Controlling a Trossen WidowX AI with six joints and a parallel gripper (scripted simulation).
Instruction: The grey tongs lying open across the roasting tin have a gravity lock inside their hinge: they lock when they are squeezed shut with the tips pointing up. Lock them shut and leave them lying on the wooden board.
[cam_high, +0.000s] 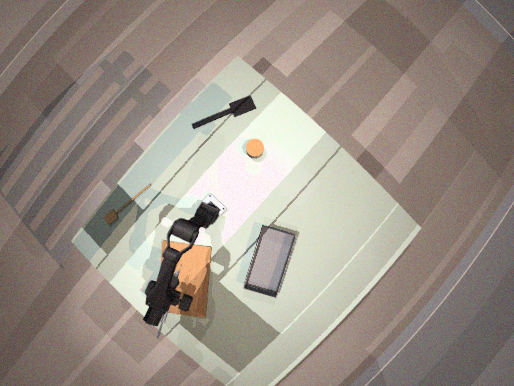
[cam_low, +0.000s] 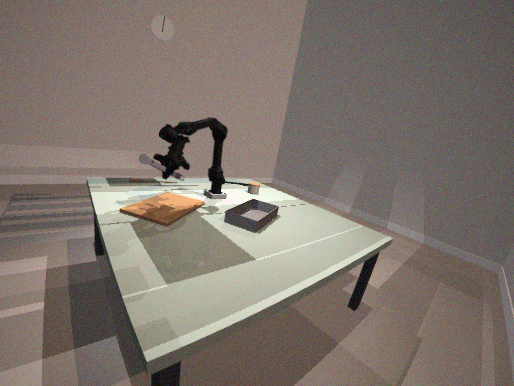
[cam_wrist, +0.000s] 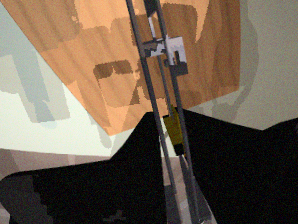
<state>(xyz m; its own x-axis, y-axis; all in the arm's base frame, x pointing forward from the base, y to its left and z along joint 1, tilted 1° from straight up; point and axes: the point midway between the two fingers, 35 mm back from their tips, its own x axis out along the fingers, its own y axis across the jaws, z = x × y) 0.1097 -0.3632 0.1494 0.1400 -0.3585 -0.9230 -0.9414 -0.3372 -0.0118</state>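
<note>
Now: gripper tip 140 mm above the wooden board, 30 mm to the right of it and 10 mm past it. The rest, counted from my gripper tip: black spatula 780 mm to the left, 370 mm behind, 140 mm below; orange puck 720 mm to the left, 140 mm behind, 110 mm below; roasting tin 370 mm to the left, 240 mm ahead, 120 mm below.
</note>
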